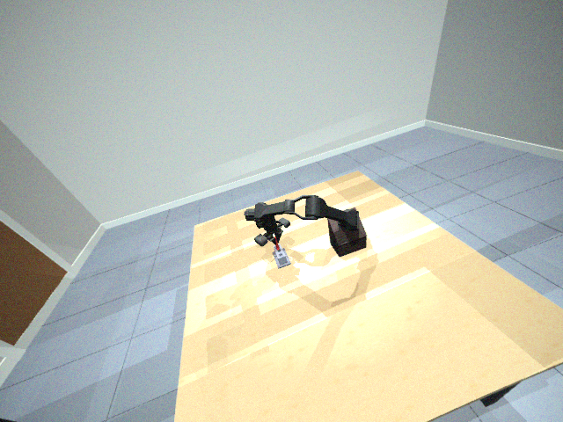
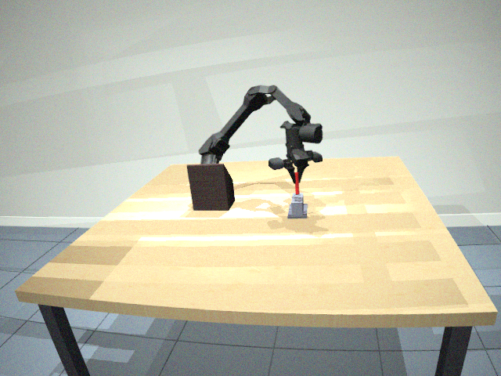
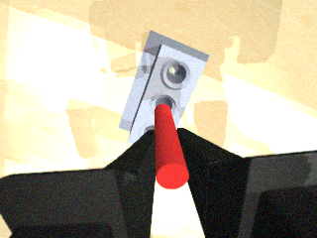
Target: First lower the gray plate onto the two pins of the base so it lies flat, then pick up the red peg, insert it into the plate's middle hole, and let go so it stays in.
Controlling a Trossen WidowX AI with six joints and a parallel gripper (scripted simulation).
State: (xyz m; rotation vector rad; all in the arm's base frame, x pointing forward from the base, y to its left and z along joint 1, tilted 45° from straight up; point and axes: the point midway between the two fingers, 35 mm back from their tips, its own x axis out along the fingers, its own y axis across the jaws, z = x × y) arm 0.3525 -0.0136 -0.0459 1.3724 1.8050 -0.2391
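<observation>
Now: the gray plate 70 mm below my gripper tip. Round my gripper tip: red peg (right at my gripper tip).
</observation>
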